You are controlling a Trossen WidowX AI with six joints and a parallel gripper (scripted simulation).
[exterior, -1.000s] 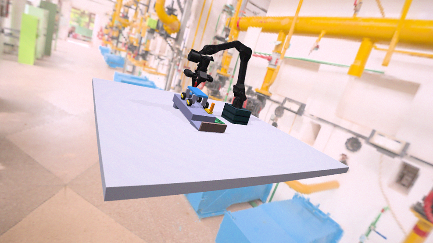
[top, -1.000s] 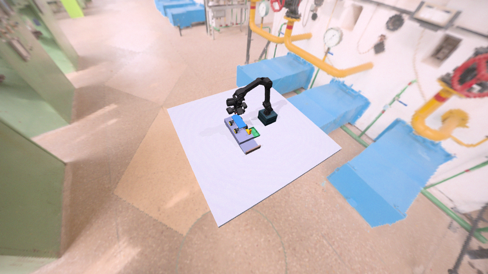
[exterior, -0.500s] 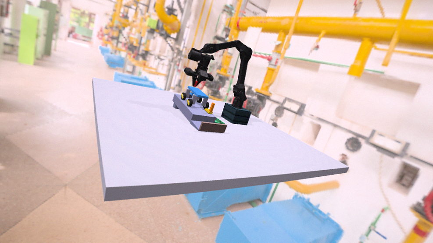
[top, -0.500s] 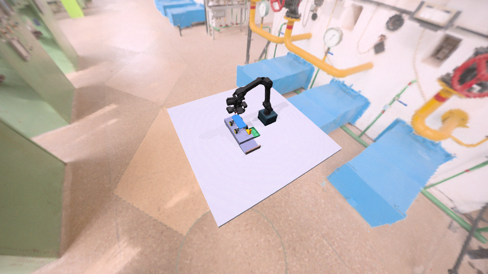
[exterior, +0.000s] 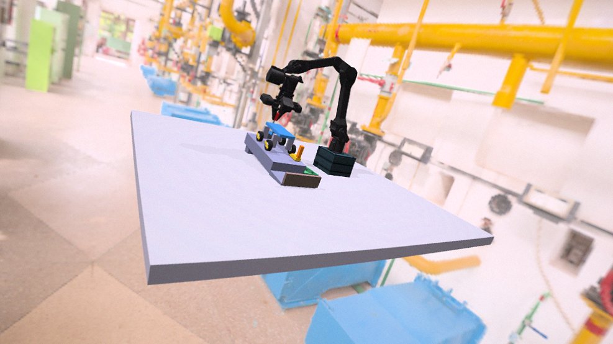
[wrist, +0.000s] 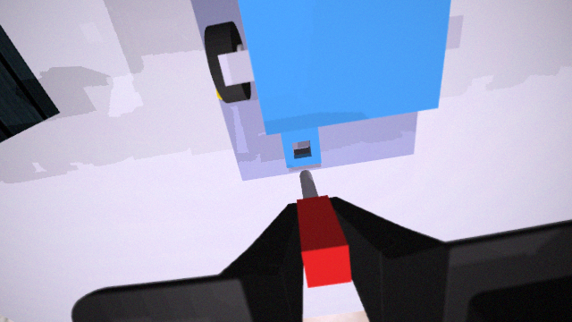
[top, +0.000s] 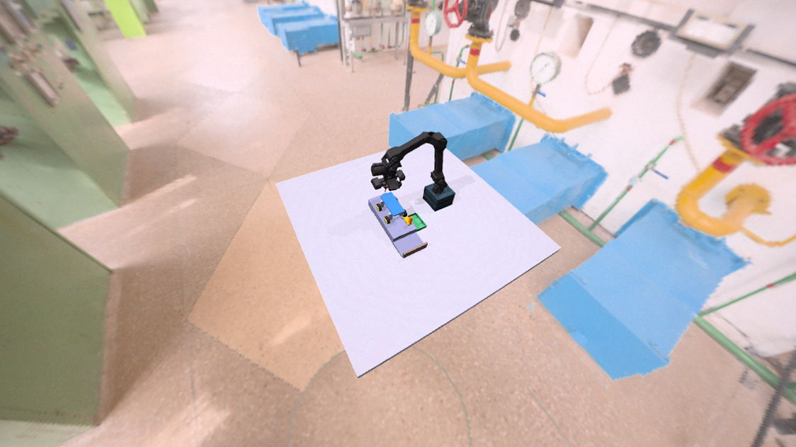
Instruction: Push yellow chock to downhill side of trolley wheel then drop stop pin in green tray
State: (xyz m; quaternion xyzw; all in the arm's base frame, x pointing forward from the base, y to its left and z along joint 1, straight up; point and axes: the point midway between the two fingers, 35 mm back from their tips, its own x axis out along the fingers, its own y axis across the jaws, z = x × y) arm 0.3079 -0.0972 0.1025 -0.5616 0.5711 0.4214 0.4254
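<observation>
The green tray lies 100 mm behind my gripper tip, 190 mm to the left of it and 180 mm below it. From my gripper tip the other things lie so: grey ramp 20 mm ahead, 110 mm to the left, 130 mm below; then blue-decked trolley 20 mm ahead, 100 mm to the left, 60 mm below; then red-headed stop pin right at my gripper tip.
</observation>
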